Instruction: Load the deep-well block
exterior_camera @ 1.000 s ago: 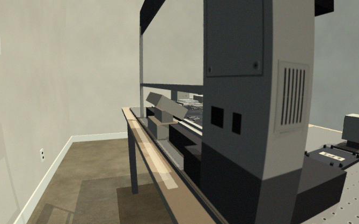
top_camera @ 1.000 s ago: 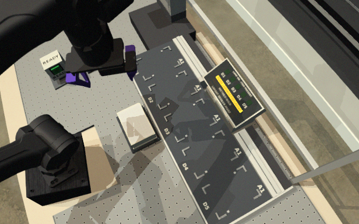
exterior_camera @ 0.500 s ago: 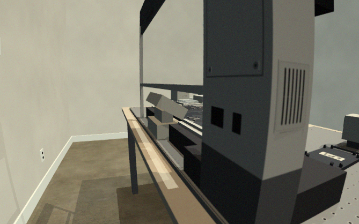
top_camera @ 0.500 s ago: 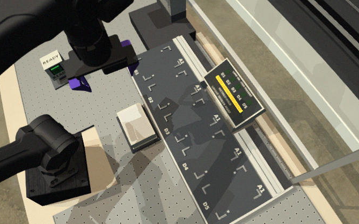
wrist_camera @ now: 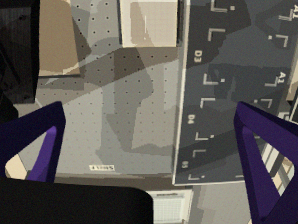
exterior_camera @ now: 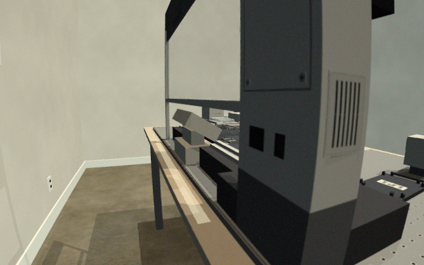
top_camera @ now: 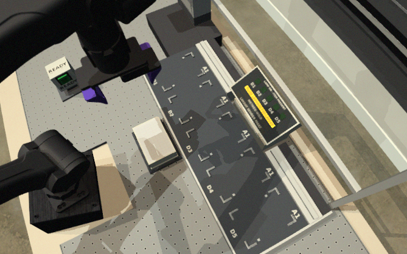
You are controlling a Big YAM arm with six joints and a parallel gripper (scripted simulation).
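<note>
The deep-well block is 29 cm below my hand. Round my hand: ready key (11 cm behind, 34 cm to the left, 23 cm below); regrip nest RG (31 cm below); LP1 pad (6 cm ahead, 35 cm to the left, 31 cm below).
</note>
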